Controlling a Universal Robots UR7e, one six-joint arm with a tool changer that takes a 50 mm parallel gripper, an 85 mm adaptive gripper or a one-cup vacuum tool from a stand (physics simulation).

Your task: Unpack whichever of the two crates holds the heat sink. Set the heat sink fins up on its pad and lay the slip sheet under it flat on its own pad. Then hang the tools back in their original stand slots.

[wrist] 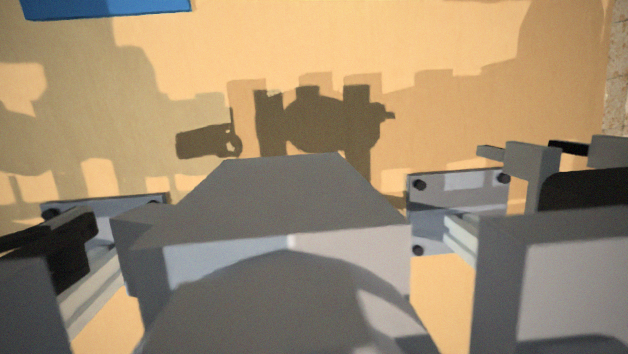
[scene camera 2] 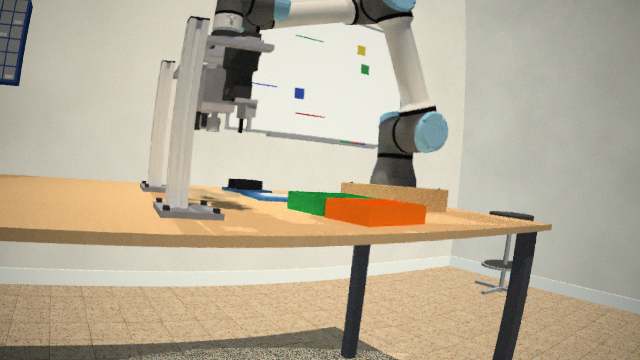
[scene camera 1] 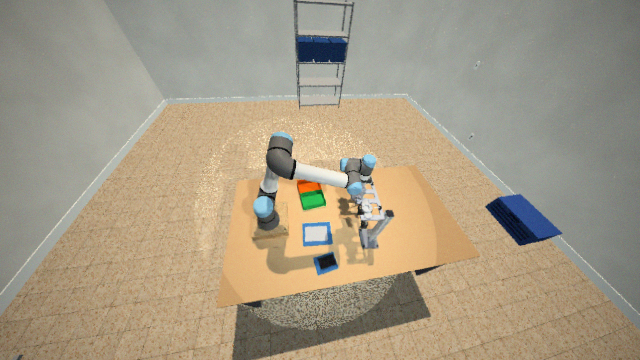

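Where they show: arm's base at its link origin: [scene camera 2: 393, 185] [scene camera 1: 269, 220].
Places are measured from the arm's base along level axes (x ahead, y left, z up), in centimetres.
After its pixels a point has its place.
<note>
The black heat sink [scene camera 1: 326, 262] {x 28.1, y -39.3, z -3.2 cm} [scene camera 2: 245, 184] {x 31.0, y -35.9, z -4.0 cm} sits on a small blue pad; its fins are too small to make out. A flat white slip sheet [scene camera 1: 317, 234] {x 29.7, y -19.4, z -5.5 cm} lies on the larger blue pad [scene camera 1: 304, 240] [wrist: 105, 9]. My gripper [scene camera 2: 213, 123] is the one-cup vacuum tool, with nothing under its cup; its grey body [wrist: 300, 200] {x 57.7, y -7.8, z 23.2 cm} fills the middle of the wrist view. It is at the tool stand [scene camera 1: 380, 228] {x 63.7, y -36.9, z 15.3 cm} [scene camera 2: 181, 120] {x 80.8, y 10.3, z 10.6 cm} [wrist: 435, 197] {x 73.9, y 6.8, z -5.5 cm}, between the parallel gripper [scene camera 2: 240, 75] and the black adaptive gripper [wrist: 72, 250]. Whether it is seated in its slot cannot be told.
The green crate [scene camera 1: 313, 200] {x 37.1, y 9.2, z -6.4 cm} [scene camera 2: 305, 203] {x 45.9, y 8.6, z -4.5 cm} and the orange crate [scene camera 1: 310, 187] {x 39.2, y 22.8, z -6.4 cm} [scene camera 2: 375, 212] {x 46.4, y 29.3, z -3.8 cm} stand side by side near the arm's base. The stand's uprights and hanging tools are close around the wrist.
</note>
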